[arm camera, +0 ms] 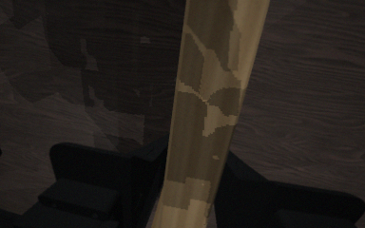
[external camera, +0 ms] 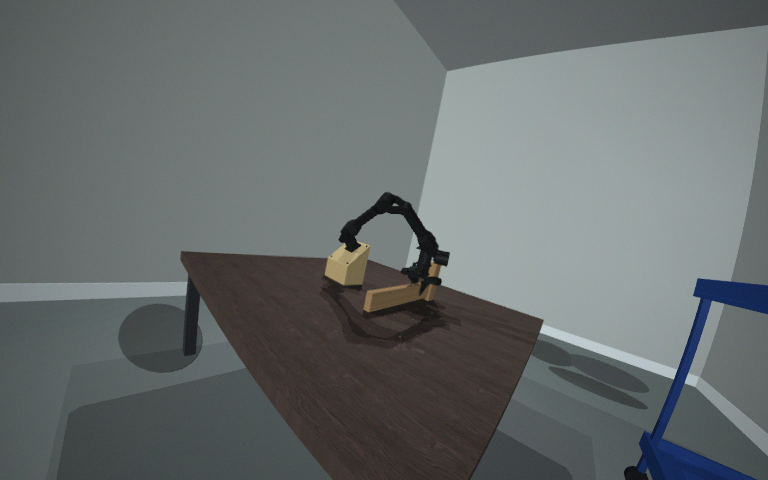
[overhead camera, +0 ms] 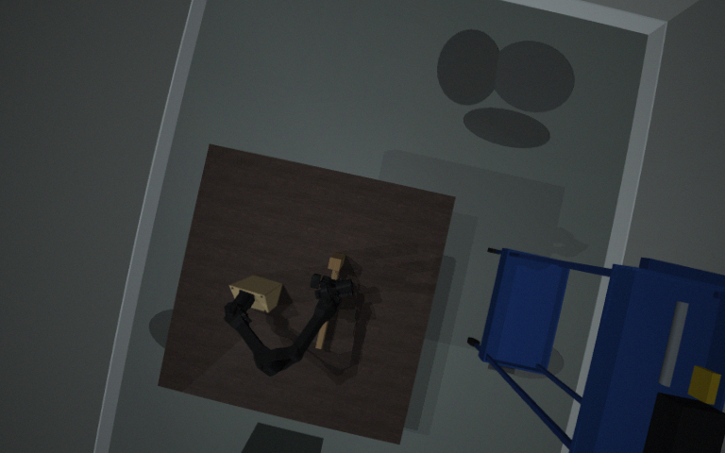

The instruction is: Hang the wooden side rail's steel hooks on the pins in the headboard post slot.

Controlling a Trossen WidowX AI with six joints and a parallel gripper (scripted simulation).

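Now: the headboard post 20 mm behind my gripper tip, 100 mm to the left of it and 50 mm above it.
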